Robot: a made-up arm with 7 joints.
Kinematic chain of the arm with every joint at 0, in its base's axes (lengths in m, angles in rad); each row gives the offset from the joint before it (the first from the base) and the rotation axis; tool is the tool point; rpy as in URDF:
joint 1: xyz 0 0 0.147 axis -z
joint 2: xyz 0 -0.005 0.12 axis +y
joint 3: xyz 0 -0.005 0.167 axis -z
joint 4: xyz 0 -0.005 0.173 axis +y
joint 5: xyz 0 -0.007 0.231 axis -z
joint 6: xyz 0 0 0.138 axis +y
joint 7: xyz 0 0 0.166 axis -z
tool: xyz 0 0 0 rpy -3.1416 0 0
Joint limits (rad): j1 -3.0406..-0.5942 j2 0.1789..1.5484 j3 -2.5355..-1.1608 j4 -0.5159..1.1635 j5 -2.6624..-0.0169 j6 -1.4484..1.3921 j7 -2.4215..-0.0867
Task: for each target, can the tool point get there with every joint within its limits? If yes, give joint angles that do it. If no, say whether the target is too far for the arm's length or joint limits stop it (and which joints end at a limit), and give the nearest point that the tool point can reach.
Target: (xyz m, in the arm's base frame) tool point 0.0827 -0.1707 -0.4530
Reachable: no: joint limits stop it (at a limit: joint 1, joint 2, joint 3, joint 4, joint 6) | nearest point -0.4212 -0.2690 -0.0018 | short by 0.683 m
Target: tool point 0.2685 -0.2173 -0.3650
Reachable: no: joint limits stop it (at a limit: joint 1, joint 2, joint 3, joint 4, joint 6) | nearest point 0.5986 0.1933 -0.0121 | short by 0.634 m
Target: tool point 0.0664 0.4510 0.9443
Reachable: yes | joints -1.7031 0.3257 -2.3882 -0.2340 -0.3320 -0.8242 -0.5769
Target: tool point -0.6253 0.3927 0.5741
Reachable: yes | joints -2.3733 1.2856 -1.4324 0.1940 -1.1200 0.9902 -1.5155
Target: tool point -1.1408 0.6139 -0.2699
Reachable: no: too far | nearest point -0.7155 0.3850 0.0365 | short by 0.572 m
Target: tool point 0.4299 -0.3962 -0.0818
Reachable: no: joint limits stop it (at a limit: joint 1, joint 2, joint 4, joint 6) | nearest point 0.6628 0.0929 0.1016 | short by 0.572 m
